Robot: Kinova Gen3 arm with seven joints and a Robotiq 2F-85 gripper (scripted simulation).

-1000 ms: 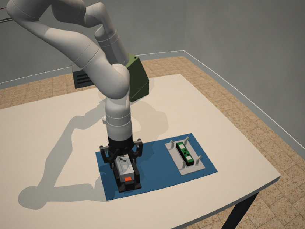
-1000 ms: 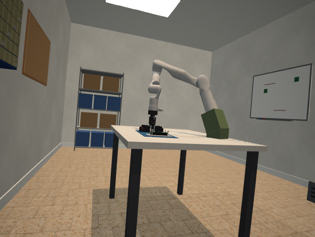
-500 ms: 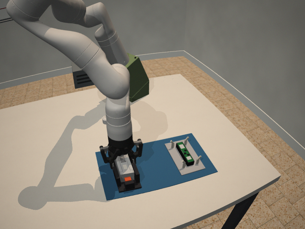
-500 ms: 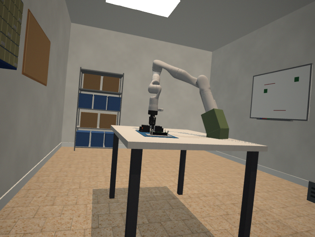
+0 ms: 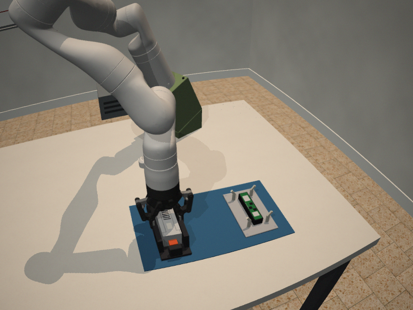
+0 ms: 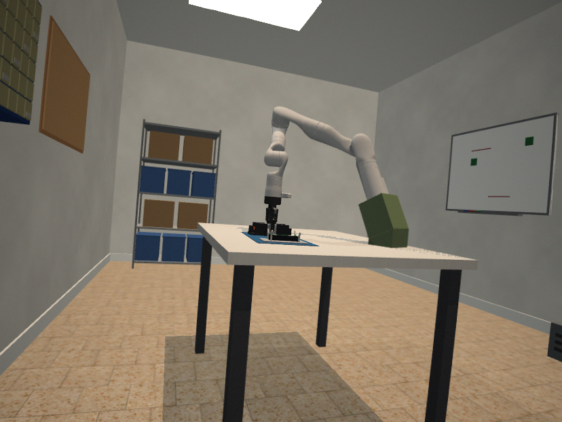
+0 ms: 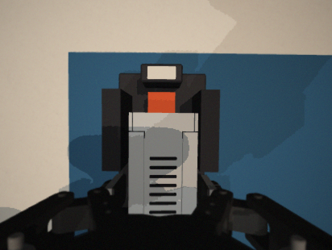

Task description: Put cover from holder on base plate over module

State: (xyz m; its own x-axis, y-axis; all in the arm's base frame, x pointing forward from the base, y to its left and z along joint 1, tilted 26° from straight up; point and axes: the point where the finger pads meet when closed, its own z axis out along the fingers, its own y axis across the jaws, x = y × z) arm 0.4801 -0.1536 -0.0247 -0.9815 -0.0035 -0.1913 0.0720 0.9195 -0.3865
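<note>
The grey cover lies right at my hand.
</note>
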